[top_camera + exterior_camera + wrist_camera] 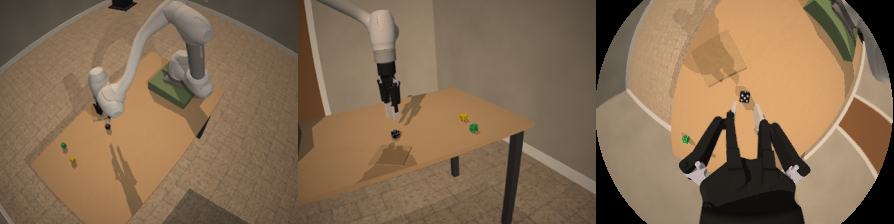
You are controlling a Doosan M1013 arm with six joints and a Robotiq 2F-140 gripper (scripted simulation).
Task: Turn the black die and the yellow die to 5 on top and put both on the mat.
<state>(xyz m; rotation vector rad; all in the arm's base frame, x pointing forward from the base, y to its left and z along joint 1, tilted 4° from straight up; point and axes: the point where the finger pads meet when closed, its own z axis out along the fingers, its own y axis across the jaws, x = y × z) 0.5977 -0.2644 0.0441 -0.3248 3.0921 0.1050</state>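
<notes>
My gripper is now 110 mm above the black die. Round my hand: mat (90 mm behind, 130 mm to the right, 120 mm below); green die (290 mm ahead, 200 mm to the right, 110 mm below); yellow die (340 mm ahead, 80 mm to the right, 110 mm below).
</notes>
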